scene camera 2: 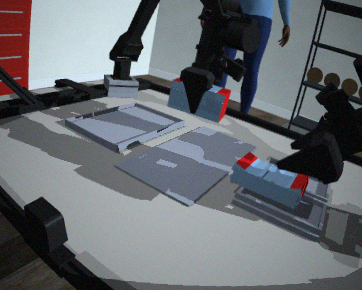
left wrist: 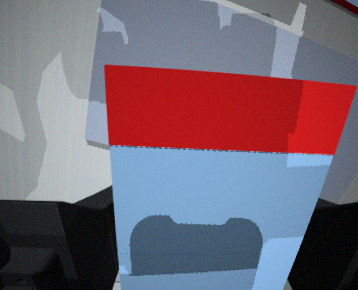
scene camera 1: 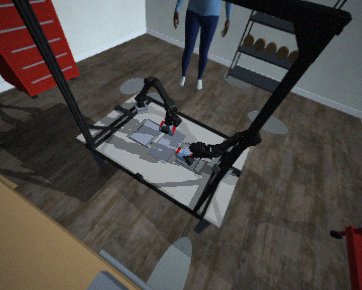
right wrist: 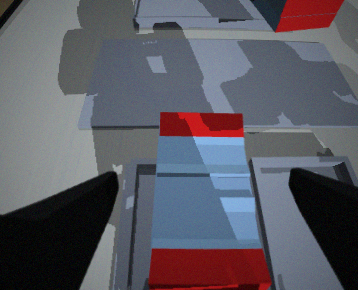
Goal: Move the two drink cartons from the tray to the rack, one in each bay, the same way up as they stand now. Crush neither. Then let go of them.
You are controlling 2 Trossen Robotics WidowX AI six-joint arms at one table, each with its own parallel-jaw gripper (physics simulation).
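Seen in the pictures: left gripper, fingertip midpoint: (scene camera 2: 196, 109); right gripper, fingertip midpoint: (scene camera 2: 284, 155) (scene camera 1: 185, 152) (right wrist: 202, 178); left arm's base, link origin: (scene camera 2: 120, 77) (scene camera 1: 140, 105).
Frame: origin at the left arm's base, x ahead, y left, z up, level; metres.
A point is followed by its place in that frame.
Observation:
My left gripper (scene camera 2: 197, 106) {x 0.388, y 0.083, z 0.022 m} (left wrist: 193, 177) {x 0.388, y 0.083, z 0.022 m} is shut on a light-blue carton with red ends (scene camera 2: 212, 103) {x 0.440, y 0.087, z 0.055 m} (left wrist: 210, 185) {x 0.407, y 0.108, z 0.080 m} (right wrist: 310, 12) {x 0.431, y 0.126, z 0.036 m}, held up off the table, clear of the tray (scene camera 2: 92, 134) {x 0.373, y -0.147, z -0.042 m} (scene camera 1: 144, 132) {x 0.282, y -0.072, z -0.050 m}. The tray holds no carton. The second blue carton with red ends (scene camera 2: 267, 182) {x 0.650, y 0.087, z -0.009 m} (right wrist: 202, 215) {x 0.648, y 0.124, z -0.005 m} lies lengthwise at the rack (scene camera 2: 270, 214) {x 0.687, y 0.078, z -0.045 m} (right wrist: 285, 222) {x 0.606, y 0.186, z -0.046 m}, over its left bay in the right wrist view. Its upper face dips in the middle. The rack's other bay is empty. My right gripper (scene camera 2: 286, 156) {x 0.642, y 0.116, z 0.036 m} (right wrist: 202, 178) {x 0.642, y 0.116, z 0.036 m} is open, its fingers apart on either side above this carton.
A flat grey plate (scene camera 1: 167, 145) (scene camera 2: 175, 172) (left wrist: 190, 45) (right wrist: 135, 95) lies between the tray and the rack. A black frame surrounds the table, with a black block (scene camera 2: 45, 225) {x 0.687, y -0.249, z -0.005 m} at the near left edge in scene camera 2. A person (scene camera 1: 197, 35) stands behind the table.

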